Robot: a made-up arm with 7 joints. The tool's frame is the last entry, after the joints.
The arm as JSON. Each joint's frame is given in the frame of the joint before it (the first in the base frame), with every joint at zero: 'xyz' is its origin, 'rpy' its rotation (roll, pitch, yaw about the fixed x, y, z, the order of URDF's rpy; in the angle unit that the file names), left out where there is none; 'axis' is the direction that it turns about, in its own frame. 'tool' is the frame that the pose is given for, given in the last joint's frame.
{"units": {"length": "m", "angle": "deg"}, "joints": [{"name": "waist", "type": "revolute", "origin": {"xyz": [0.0, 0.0, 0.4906]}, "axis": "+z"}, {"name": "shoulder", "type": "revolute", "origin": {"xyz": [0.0, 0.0, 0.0], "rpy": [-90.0, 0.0, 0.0]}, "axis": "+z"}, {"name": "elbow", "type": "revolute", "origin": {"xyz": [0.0, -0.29, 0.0], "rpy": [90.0, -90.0, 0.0]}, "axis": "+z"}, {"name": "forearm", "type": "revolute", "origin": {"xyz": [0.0, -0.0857, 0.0], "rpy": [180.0, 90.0, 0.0]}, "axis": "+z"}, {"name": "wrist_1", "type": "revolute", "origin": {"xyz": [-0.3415, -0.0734, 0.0], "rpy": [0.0, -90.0, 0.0]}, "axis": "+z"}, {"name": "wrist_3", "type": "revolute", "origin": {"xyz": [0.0, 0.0, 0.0], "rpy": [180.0, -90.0, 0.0]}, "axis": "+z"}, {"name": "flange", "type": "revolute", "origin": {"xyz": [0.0, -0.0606, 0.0], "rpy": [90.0, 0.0, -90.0]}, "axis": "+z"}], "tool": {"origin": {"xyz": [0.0, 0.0, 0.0]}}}
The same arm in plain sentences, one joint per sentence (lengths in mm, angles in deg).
The arm has seven revolute joints in a row. What follows holds with every joint at zero, and every direction is one of the base frame's.
Joint 1 sits 490.6 mm along +z from the base frame's origin and turns about +z.
Joint 2 sits at the same point as joint 1 and turns about +y.
Joint 3 sits 290.0 mm along +z from joint 2 and turns about +z.
Joint 4 sits 85.7 mm along +x from joint 3 and turns about -y.
Joint 5 sits 73.4 mm along -x and 341.5 mm along +z from joint 4 and turns about +z.
Joint 6 sits at the same point as joint 5 and turns about -y.
Joint 7 sits 60.6 mm along +x from joint 6 and turns about -z.
The tool frame, which is the frame that the pose is given for, sits at the same point as joint 7; its axes are the base frame's turned by roll 180.00, pitch 0.00 and yaw 0.00 deg (as in URDF: about the fixed x, then y, then z).

